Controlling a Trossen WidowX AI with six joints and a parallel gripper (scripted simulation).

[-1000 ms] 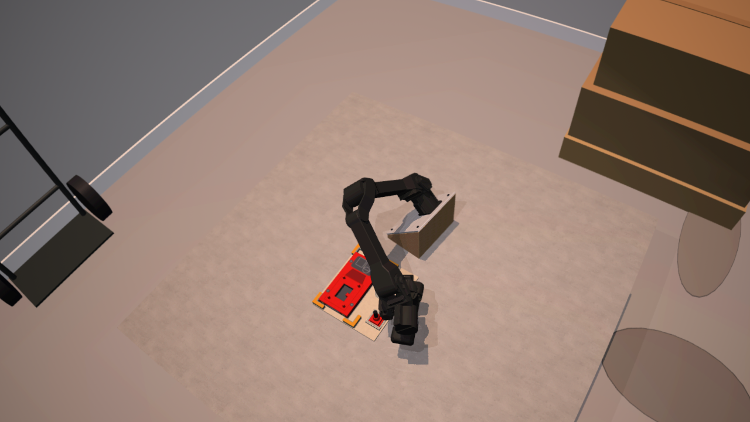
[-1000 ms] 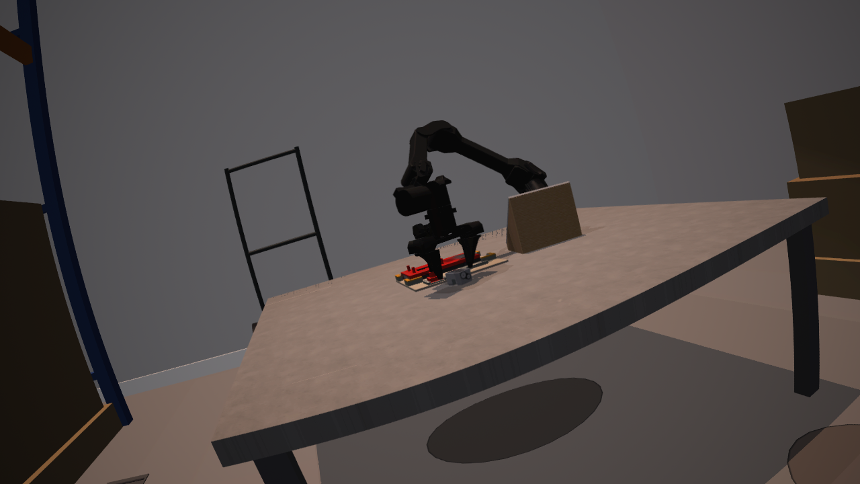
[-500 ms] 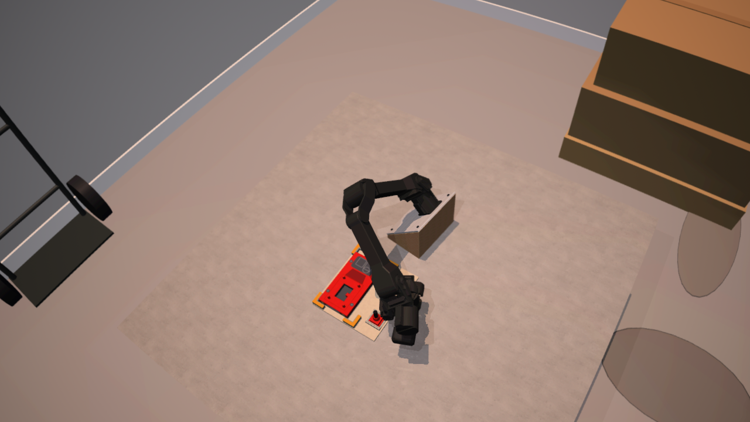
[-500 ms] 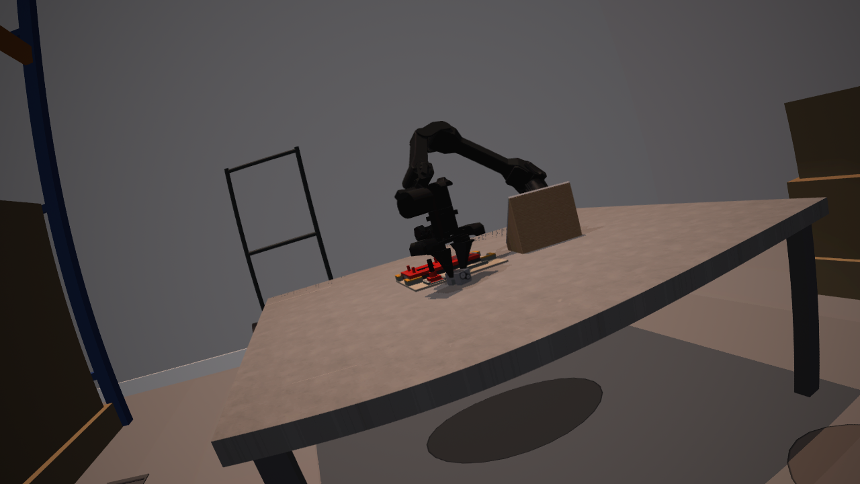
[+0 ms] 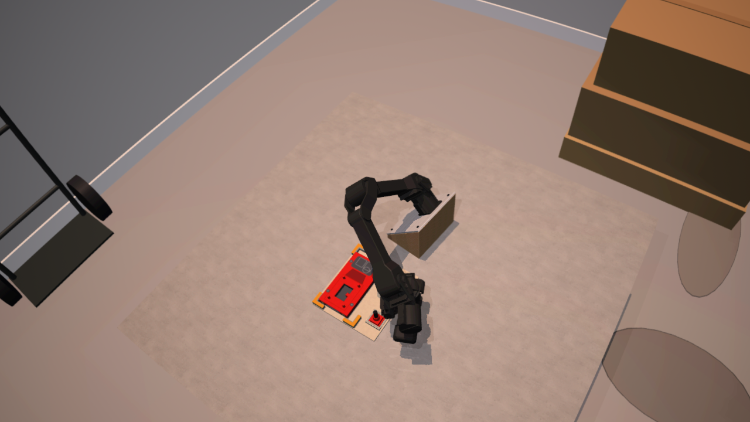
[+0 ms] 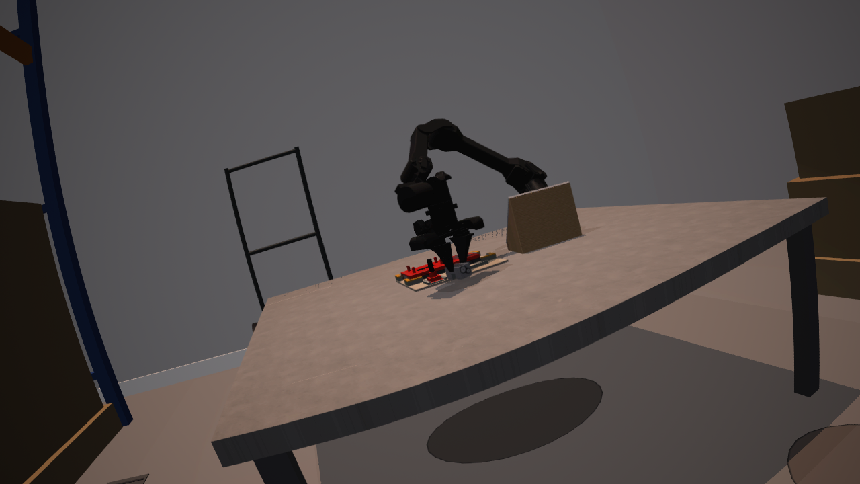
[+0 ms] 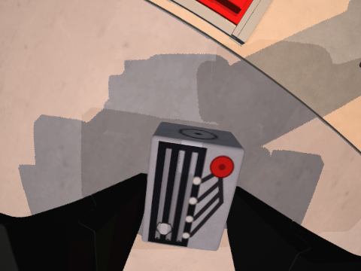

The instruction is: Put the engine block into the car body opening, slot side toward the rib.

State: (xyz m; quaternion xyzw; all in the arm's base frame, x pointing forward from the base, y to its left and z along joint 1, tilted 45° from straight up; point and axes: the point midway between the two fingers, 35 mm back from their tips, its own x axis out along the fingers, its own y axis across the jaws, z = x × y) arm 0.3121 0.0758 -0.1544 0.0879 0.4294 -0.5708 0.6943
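The small base is 50 mm ahead of my gripper tip and 90 mm to the right of it. The rest, counted from my gripper tip: engine block 10 mm below.
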